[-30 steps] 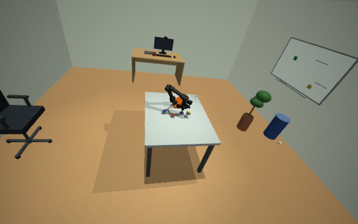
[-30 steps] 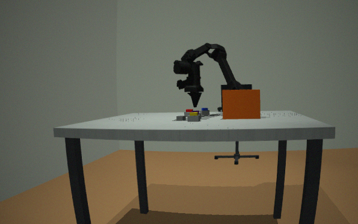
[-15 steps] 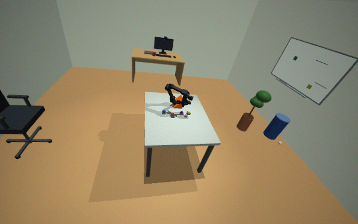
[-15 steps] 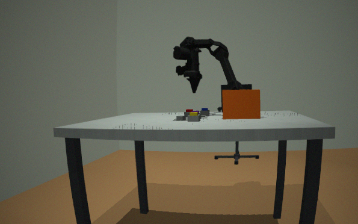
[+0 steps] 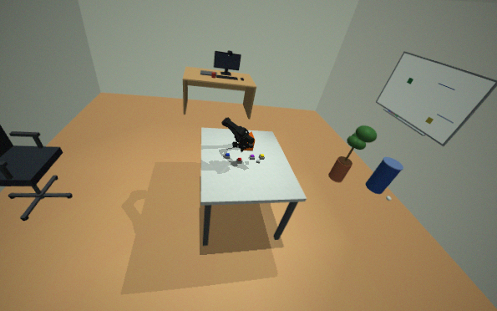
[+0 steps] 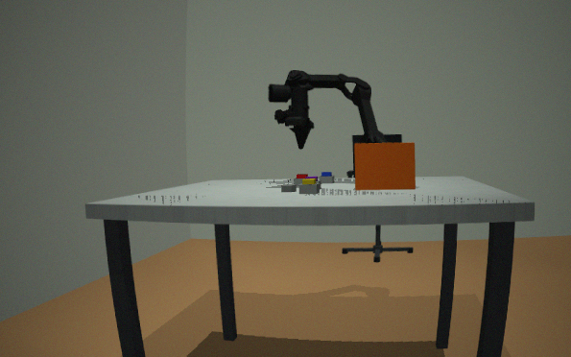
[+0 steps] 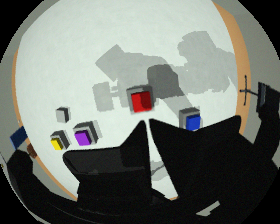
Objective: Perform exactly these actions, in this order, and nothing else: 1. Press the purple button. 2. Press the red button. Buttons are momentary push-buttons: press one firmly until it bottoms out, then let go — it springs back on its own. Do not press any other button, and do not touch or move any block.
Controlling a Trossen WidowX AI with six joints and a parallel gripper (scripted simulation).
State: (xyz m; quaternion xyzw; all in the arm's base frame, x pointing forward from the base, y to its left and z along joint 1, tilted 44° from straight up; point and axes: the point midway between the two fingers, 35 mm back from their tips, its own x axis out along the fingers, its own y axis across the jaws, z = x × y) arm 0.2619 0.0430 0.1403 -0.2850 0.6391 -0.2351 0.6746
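My gripper tip is now 9 cm above the red button. From my gripper tip the other things lie so: blue button 12 cm to the right, 9 cm below, 6 cm behind; then small grey block 19 cm to the left, 11 cm below, 1 cm behind; then purple button 13 cm to the left, 9 cm below, 6 cm behind.
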